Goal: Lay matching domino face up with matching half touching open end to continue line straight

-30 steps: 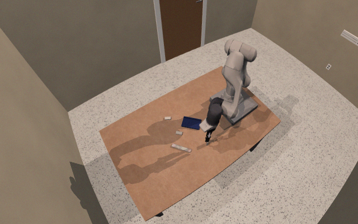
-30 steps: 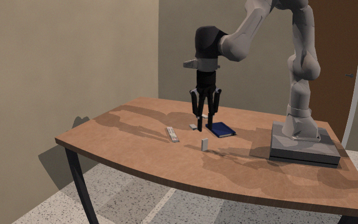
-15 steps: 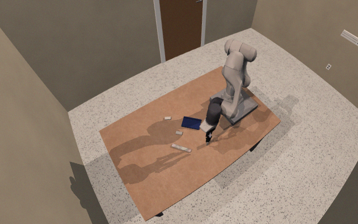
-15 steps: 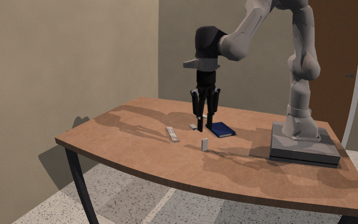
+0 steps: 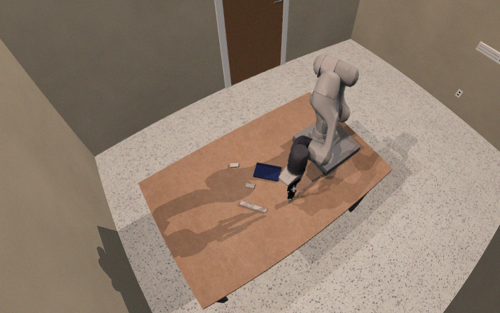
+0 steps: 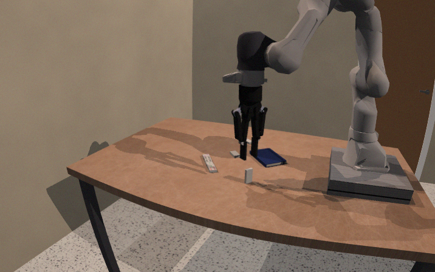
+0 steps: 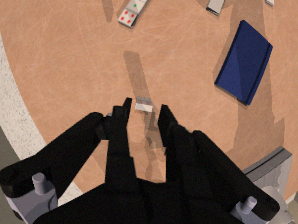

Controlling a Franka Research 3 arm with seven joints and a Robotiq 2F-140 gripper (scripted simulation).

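My hand is 100 mm above the domino and 10 mm past it. From my hand the other things lie so: dark blue book: 240 mm to the right, 120 mm below, 10 mm behind.
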